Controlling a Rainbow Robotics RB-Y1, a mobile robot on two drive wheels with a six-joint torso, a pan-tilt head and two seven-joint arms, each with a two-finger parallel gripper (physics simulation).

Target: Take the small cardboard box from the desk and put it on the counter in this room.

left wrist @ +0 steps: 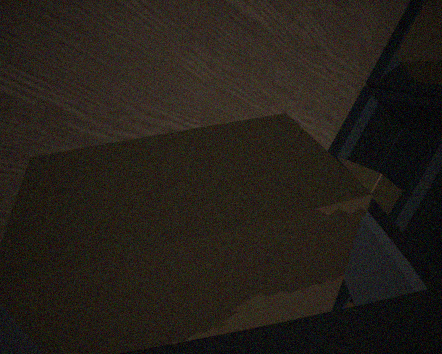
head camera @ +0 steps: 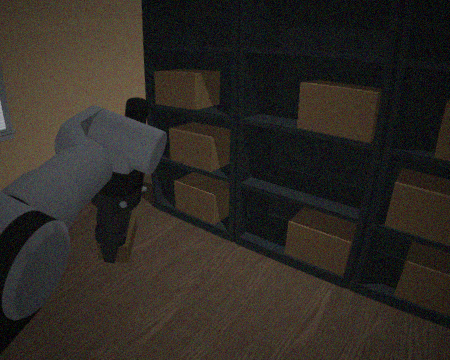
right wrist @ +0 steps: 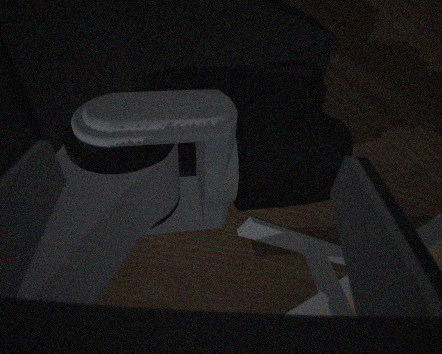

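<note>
The small cardboard box is held in my left gripper. In the head view a narrow strip of the box shows beside the dark fingers, above the wooden floor; in the left wrist view its brown faces fill the middle and lower left. My left gripper is shut on the box. My right gripper is open, with its two grey fingers wide apart at the sides of the right wrist view and no object between them. The desk and the counter cannot be made out in these views.
A dark shelf unit holding several larger cardboard boxes stands across the middle and right of the head view. A tan wall is at the left. In the right wrist view, light grey bars lie low over the wooden floor.
</note>
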